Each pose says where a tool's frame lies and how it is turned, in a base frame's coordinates. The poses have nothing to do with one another.
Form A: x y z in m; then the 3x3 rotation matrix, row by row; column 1 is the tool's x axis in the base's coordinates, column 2 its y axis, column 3 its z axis. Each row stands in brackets.
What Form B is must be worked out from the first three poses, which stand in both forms.
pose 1, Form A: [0.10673, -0.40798, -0.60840], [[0.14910, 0.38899, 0.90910], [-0.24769, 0.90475, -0.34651], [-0.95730, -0.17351, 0.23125]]
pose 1, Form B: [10.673, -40.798, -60.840], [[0.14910, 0.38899, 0.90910], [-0.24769, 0.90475, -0.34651], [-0.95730, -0.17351, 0.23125]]
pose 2, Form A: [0.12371, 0.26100, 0.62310], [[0.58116, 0.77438, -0.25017], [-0.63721, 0.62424, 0.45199], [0.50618, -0.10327, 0.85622]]
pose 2, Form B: [12.371, 26.100, 62.310], [[0.58116, 0.77438, -0.25017], [-0.63721, 0.62424, 0.45199], [0.50618, -0.10327, 0.85622]]
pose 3, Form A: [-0.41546, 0.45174, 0.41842], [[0.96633, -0.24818, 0.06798], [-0.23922, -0.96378, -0.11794], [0.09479, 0.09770, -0.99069]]
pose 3, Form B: [-41.546, 45.174, 41.842], [[0.96633, -0.24818, 0.06798], [-0.23922, -0.96378, -0.11794], [0.09479, 0.09770, -0.99069]]
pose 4, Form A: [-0.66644, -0.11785, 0.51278], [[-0.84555, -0.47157, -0.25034], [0.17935, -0.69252, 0.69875], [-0.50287, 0.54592, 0.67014]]
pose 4, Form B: [-66.644, -11.785, 51.278], [[-0.84555, -0.47157, -0.25034], [0.17935, -0.69252, 0.69875], [-0.50287, 0.54592, 0.67014]]
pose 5, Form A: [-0.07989, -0.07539, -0.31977], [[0.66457, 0.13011, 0.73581], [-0.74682, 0.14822, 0.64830], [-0.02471, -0.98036, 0.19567]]
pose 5, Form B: [-7.989, -7.539, -31.977], [[0.66457, 0.13011, 0.73581], [-0.74682, 0.14822, 0.64830], [-0.02471, -0.98036, 0.19567]]
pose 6, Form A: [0.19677, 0.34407, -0.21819], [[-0.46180, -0.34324, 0.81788], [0.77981, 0.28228, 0.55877], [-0.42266, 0.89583, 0.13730]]
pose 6, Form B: [19.677, 34.407, -21.819], [[-0.46180, -0.34324, 0.81788], [0.77981, 0.28228, 0.55877], [-0.42266, 0.89583, 0.13730]]
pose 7, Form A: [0.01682, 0.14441, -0.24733], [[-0.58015, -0.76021, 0.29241], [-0.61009, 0.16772, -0.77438], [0.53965, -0.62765, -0.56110]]
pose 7, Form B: [1.682, 14.441, -24.733], [[-0.58015, -0.76021, 0.29241], [-0.61009, 0.16772, -0.77438], [0.53965, -0.62765, -0.56110]]
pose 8, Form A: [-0.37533, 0.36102, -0.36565], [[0.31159, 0.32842, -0.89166], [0.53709, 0.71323, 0.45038], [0.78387, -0.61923, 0.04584]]
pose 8, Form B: [-37.533, 36.102, -36.565], [[0.31159, 0.32842, -0.89166], [0.53709, 0.71323, 0.45038], [0.78387, -0.61923, 0.04584]]
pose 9, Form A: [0.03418, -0.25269, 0.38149], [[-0.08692, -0.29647, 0.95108], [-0.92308, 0.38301, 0.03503], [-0.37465, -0.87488, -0.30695]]
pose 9, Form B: [3.418, -25.269, 38.149], [[-0.08692, -0.29647, 0.95108], [-0.92308, 0.38301, 0.03503], [-0.37465, -0.87488, -0.30695]]
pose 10, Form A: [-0.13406, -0.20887, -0.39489], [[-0.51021, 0.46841, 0.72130], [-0.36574, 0.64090, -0.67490], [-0.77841, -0.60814, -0.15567]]
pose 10, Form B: [-13.406, -20.887, -39.489], [[-0.51021, 0.46841, 0.72130], [-0.36574, 0.64090, -0.67490], [-0.77841, -0.60814, -0.15567]]
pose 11, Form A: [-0.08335, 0.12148, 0.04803], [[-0.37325, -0.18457, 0.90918], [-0.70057, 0.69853, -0.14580], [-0.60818, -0.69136, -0.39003]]
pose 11, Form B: [-8.335, 12.148, 4.803], [[-0.37325, -0.18457, 0.90918], [-0.70057, 0.69853, -0.14580], [-0.60818, -0.69136, -0.39003]]
